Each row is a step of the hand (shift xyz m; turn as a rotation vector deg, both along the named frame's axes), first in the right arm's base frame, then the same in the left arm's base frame.
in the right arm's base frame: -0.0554 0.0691 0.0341 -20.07 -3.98 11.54
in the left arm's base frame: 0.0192 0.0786 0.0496 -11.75 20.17 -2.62
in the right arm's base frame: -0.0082 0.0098 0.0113 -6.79 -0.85 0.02
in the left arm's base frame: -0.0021 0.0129 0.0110 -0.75 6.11 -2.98
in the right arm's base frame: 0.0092 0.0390 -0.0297 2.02 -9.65 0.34
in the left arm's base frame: 0.0483 -0.0042 0.0116 -6.62 -4.52 -5.75
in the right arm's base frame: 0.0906 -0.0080 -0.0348 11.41 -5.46 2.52
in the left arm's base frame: 0.0229 -0.0945 0.0047 -5.23 -11.64 1.85
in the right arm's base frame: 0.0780 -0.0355 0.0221 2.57 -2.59 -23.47
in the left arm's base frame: -0.0382 -0.0780 0.0170 15.86 -8.27 -15.63
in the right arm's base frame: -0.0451 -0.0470 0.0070 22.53 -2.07 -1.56
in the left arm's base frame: -0.0376 0.0305 -0.0441 0.34 -21.98 5.58
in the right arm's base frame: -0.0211 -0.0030 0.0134 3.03 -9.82 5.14
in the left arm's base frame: -0.0125 0.0218 -0.0011 -10.29 -4.46 -2.49
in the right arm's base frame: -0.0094 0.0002 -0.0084 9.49 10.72 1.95
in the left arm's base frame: 0.0062 0.0070 -0.0085 5.91 -5.44 12.01
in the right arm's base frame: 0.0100 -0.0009 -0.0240 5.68 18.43 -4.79
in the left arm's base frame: 0.0176 -0.0149 -0.0122 15.97 -1.20 11.76
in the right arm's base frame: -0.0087 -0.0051 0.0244 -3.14 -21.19 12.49
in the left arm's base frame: -0.0218 0.0120 0.0087 -23.49 -0.26 -7.93
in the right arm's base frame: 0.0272 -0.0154 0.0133 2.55 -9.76 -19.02
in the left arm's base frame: -0.0195 -0.0268 0.0073 7.77 -9.28 -17.81
